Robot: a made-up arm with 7 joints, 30 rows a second.
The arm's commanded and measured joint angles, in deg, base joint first. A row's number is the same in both.
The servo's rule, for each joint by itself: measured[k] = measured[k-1] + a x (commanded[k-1-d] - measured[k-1]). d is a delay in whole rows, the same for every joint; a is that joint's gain. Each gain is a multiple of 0.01, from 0.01 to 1. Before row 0 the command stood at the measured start. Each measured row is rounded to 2 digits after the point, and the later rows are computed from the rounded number. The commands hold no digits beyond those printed.
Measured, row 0:
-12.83, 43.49, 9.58, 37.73, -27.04, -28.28, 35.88
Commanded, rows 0 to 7:
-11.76, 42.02, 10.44, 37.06, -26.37, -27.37, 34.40
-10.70, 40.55, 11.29, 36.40, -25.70, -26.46, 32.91
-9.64, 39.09, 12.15, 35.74, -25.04, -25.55, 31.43
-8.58, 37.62, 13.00, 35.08, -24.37, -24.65, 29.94
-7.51, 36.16, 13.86, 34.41, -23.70, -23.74, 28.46
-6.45, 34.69, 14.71, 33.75, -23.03, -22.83, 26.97
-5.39, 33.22, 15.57, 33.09, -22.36, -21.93, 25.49
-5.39, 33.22, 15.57, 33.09, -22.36, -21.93, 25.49
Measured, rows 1 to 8:
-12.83, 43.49, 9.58, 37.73, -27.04, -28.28, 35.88
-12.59, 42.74, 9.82, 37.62, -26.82, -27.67, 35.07
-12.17, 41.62, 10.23, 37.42, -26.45, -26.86, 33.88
-11.61, 40.33, 10.77, 37.15, -25.98, -25.98, 32.53
-10.94, 38.95, 11.39, 36.82, -25.45, -25.09, 31.11
-10.19, 37.53, 12.08, 36.43, -24.87, -24.19, 29.65
-9.37, 36.08, 12.82, 36.00, -24.26, -23.28, 28.18
-8.49, 34.62, 13.59, 35.53, -23.63, -22.38, 26.70
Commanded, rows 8 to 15:
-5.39, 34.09, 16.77, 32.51, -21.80, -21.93, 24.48
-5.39, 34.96, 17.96, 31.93, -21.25, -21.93, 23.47
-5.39, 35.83, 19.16, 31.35, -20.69, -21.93, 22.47
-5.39, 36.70, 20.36, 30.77, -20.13, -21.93, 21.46
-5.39, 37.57, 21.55, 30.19, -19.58, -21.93, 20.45
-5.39, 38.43, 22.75, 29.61, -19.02, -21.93, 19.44
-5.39, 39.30, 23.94, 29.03, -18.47, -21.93, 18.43
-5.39, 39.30, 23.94, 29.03, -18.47, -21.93, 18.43
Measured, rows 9 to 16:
-7.81, 33.91, 14.14, 35.14, -23.21, -22.08, 26.03
-7.28, 34.00, 14.88, 34.72, -22.74, -21.98, 25.18
-6.86, 34.49, 15.74, 34.27, -22.25, -21.95, 24.24
-6.54, 35.17, 16.70, 33.80, -21.74, -21.94, 23.27
-6.29, 35.95, 17.72, 33.32, -21.21, -21.93, 22.27
-6.09, 36.78, 18.79, 32.82, -20.67, -21.93, 21.27
-5.94, 37.62, 19.90, 32.31, -20.13, -21.93, 20.26
-5.82, 38.48, 21.03, 31.79, -19.58, -21.93, 19.25

